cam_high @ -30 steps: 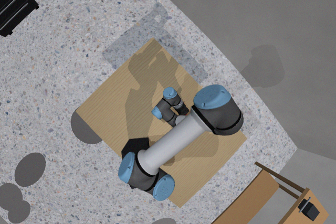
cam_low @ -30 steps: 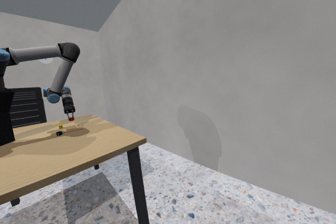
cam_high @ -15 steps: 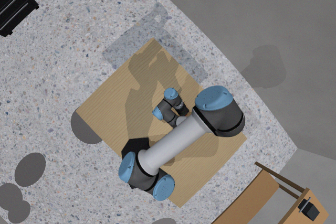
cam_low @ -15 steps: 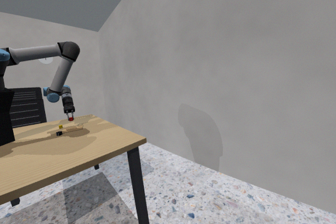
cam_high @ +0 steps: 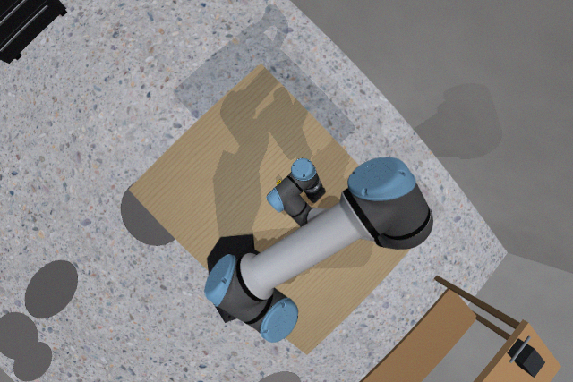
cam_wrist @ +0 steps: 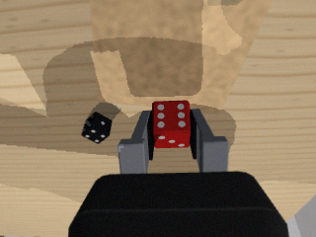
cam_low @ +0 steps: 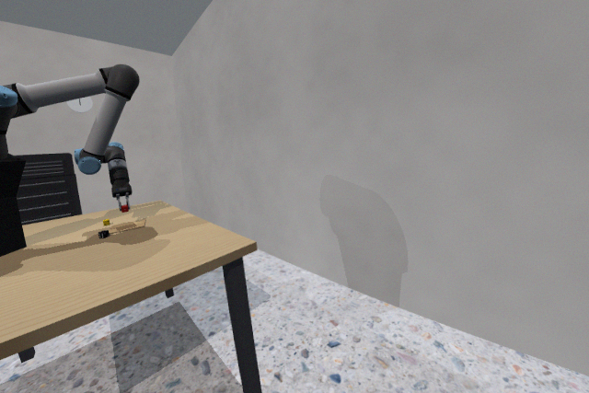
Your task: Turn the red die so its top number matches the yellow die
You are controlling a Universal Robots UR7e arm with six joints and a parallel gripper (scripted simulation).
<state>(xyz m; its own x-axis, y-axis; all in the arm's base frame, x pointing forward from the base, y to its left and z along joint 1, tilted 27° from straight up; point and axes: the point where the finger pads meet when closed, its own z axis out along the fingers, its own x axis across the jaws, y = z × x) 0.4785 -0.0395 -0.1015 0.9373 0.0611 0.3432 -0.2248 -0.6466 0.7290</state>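
Right now the red die is 10 mm to the right of my hand and 10 mm below it. The rest, counted from my hand: black die 90 mm behind, 90 mm to the right, 90 mm below; tan mat 100 mm below; yellow die 70 mm behind, 140 mm to the left, 90 mm below.
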